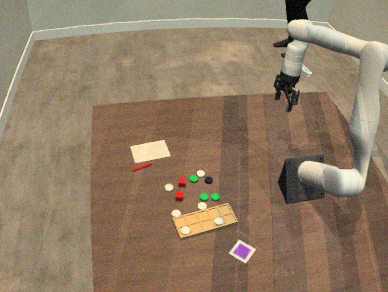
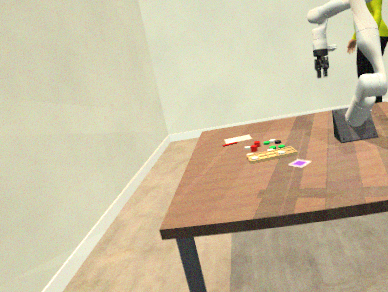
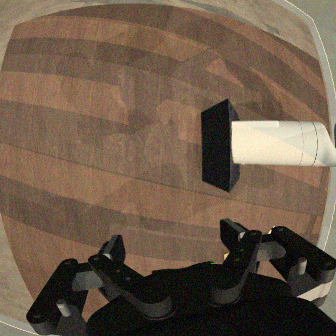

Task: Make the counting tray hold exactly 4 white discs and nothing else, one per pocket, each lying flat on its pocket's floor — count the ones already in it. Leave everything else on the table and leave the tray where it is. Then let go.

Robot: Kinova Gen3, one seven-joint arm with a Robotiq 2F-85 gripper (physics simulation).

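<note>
The tan counting tray (image 1: 210,229) (image 2: 272,157) lies on the table with two rows of pockets. Two white discs are in it, one (image 1: 185,230) (image 2: 255,157) in the front row's left end and one (image 1: 218,221) (image 2: 281,152) toward the right. Four further white discs lie outside: one (image 1: 176,213) at the back left corner, one (image 1: 202,206) at the back edge, one (image 1: 169,187) and one (image 1: 201,173) farther back. Whether the nearest two touch the tray is unclear. My gripper (image 1: 286,101) (image 2: 322,76) (image 3: 172,238) is open and empty, high up and far behind and right of the tray.
Green discs (image 1: 194,178) (image 1: 204,197) (image 1: 215,197), a black disc (image 1: 209,180) and red cubes (image 1: 182,182) (image 1: 179,196) lie behind the tray. A red stick (image 1: 142,167) and cream sheet (image 1: 150,151) lie back left. A purple-centred card (image 1: 242,251) lies front right. The black robot base (image 3: 216,145) stands right.
</note>
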